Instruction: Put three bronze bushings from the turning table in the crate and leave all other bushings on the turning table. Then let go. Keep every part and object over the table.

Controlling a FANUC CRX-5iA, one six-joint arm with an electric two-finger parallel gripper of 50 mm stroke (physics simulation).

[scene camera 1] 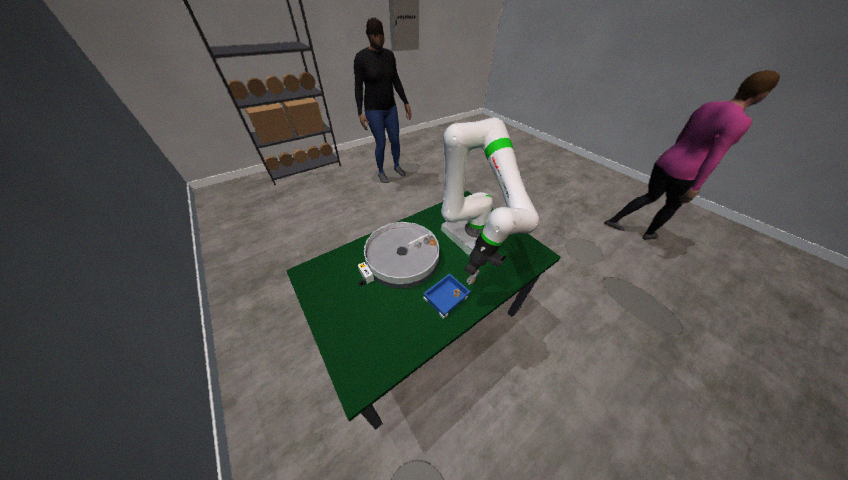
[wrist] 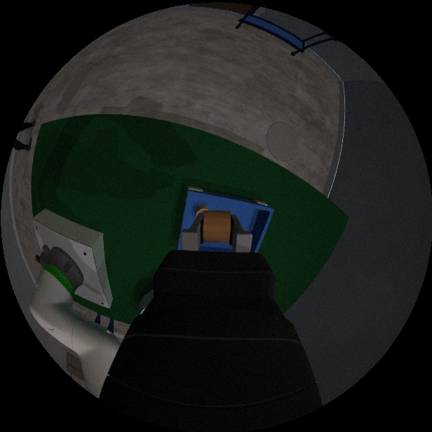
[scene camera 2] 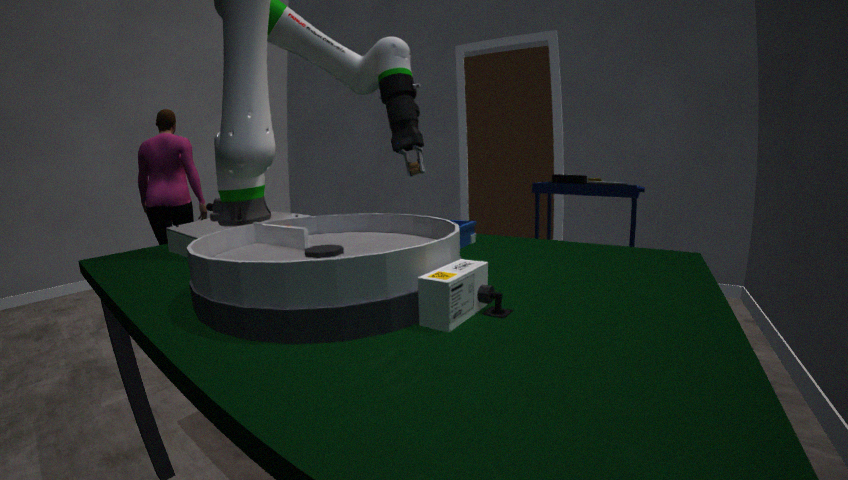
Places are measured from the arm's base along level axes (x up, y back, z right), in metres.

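Where they show: gripper, between the fingertips: (scene camera 1: 469, 281) (scene camera 2: 416, 174); arm's base, origin of its link: (scene camera 1: 476, 229) (scene camera 2: 244, 220).
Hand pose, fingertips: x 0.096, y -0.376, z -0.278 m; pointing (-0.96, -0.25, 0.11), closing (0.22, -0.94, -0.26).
Each offset is from my fingertips to the top centre of the thing. "*": to the spot under its first point. Level surfaces: height alone.
My gripper (scene camera 1: 470, 279) (scene camera 2: 414, 170) (wrist: 216, 223) is shut on a bronze bushing {dx +0.033, dy +0.004, dz -0.003 m} (scene camera 2: 414, 167) (wrist: 217, 222) and holds it high above the green table. In the wrist view they overlap the blue crate {dx -0.116, dy -0.067, dz +0.066 m} (scene camera 1: 440, 296) (scene camera 2: 467, 228) (wrist: 244, 206), which stands lower down. Another bronze bushing {dx -0.135, dy -0.015, dz +0.045 m} (scene camera 1: 457, 292) (wrist: 202, 209) lies in the crate near one corner, partly hidden by a finger in the wrist view. On the turning table (scene camera 1: 393, 276) (scene camera 2: 321, 279), an orange-bronze bushing {dx -0.087, dy +0.088, dz +0.364 m} (scene camera 1: 432, 241) lies by the straight divider, with grey bushings {dx -0.081, dy +0.007, dz +0.402 m} (scene camera 1: 417, 244) beside it. The turning table's wall hides them in scene camera 2.
The green table {dx -0.165 m} (scene camera 1: 357, 333) (scene camera 2: 565, 380) (wrist: 125, 170) carries all this. A white box {* dx -0.105, dy -0.331, dz +0.416 m} (scene camera 1: 365, 272) (scene camera 2: 453, 294) stands against the turning table, with a small black fitting. The robot's base (scene camera 1: 455, 233) (wrist: 95, 255) is behind the crate. Two people stand on the floor away from the table.
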